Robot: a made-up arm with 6 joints. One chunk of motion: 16 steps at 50 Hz.
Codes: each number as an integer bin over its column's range. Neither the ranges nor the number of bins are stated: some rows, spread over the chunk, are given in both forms.
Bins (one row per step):
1: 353 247 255 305 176 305
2: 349 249 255 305 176 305
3: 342 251 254 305 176 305
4: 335 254 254 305 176 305
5: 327 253 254 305 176 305
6: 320 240 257 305 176 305
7: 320 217 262 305 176 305
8: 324 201 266 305 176 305
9: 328 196 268 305 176 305
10: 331 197 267 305 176 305
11: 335 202 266 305 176 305
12: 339 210 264 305 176 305
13: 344 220 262 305 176 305
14: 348 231 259 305 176 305
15: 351 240 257 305 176 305
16: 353 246 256 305 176 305
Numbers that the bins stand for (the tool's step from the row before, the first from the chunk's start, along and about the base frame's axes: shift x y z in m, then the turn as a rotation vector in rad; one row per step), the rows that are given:
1: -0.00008 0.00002 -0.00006 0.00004 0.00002 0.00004
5: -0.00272 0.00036 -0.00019 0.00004 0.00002 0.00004
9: -0.00262 -0.00288 0.00161 0.00004 0.00002 0.00004
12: -0.00150 -0.00208 0.00110 0.00004 0.00002 0.00004
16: -0.00008 -0.00004 0.00006 0.00004 0.00002 0.00004
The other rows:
2: -0.00049 0.00013 -0.00006 0.00004 0.00002 0.00004
3: -0.00120 0.00024 -0.00019 0.00004 0.00002 0.00004
4: -0.00191 0.00041 -0.00019 0.00004 0.00002 0.00004
6: -0.00344 -0.00038 0.00019 0.00004 0.00002 0.00004
7: -0.00344 -0.00168 0.00084 0.00004 0.00002 0.00004
8: -0.00303 -0.00259 0.00136 0.00004 0.00002 0.00004
10: -0.00232 -0.00282 0.00149 0.00004 0.00002 0.00004
11: -0.00191 -0.00254 0.00136 0.00004 0.00002 0.00004
13: -0.00099 -0.00151 0.00084 0.00004 0.00002 0.00004
14: -0.00059 -0.00089 0.00045 0.00004 0.00002 0.00004
15: -0.00028 -0.00038 0.00019 0.00004 0.00002 0.00004

